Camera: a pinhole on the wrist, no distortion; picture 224 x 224 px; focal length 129.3 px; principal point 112.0 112.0 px. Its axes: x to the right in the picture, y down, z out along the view. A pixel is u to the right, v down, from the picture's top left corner.
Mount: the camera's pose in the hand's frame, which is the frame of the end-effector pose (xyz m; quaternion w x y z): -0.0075 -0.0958 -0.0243 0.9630 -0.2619 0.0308 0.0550
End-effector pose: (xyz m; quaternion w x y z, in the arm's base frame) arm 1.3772 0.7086 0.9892 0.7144 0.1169 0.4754 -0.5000
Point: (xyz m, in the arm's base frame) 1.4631 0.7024 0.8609
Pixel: outside the picture
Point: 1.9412 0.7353 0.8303
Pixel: 156 209
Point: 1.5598 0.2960 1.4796
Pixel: 63 11
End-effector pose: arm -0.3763 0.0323 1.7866 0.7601 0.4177 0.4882 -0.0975
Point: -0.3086 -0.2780 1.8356
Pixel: 54 19
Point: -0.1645 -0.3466 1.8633
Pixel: 84 44
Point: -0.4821 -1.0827 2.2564
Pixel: outside the picture
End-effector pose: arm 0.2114 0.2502 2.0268 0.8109 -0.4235 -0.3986 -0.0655
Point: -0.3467 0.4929 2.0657
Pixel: 16 38
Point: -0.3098 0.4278 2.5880
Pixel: outside the picture
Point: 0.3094 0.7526 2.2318
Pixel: 192 121
